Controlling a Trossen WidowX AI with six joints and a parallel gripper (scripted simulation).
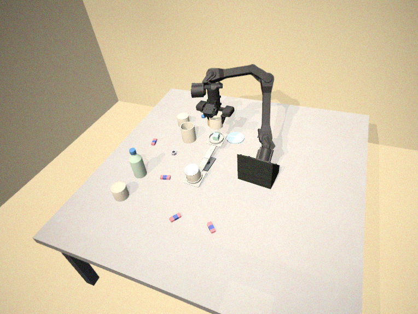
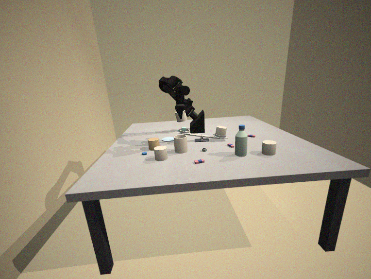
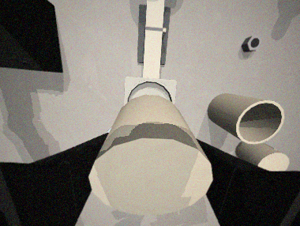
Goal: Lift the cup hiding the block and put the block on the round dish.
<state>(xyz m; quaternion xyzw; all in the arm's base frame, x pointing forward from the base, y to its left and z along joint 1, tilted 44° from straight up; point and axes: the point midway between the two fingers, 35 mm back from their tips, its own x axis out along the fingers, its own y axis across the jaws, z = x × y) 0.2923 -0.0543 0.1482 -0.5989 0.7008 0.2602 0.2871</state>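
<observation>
Right now the green block is 80 mm below my gripper tip and 10 mm to the left of it. The rest, counted from my gripper tip: pale blue round dish: 170 mm below, 100 mm to the right, 70 mm behind; then balance: 140 mm to the left, 130 mm below, 20 mm ahead; then orange cylinder: 180 mm to the right, 130 mm below, 110 mm ahead.
</observation>
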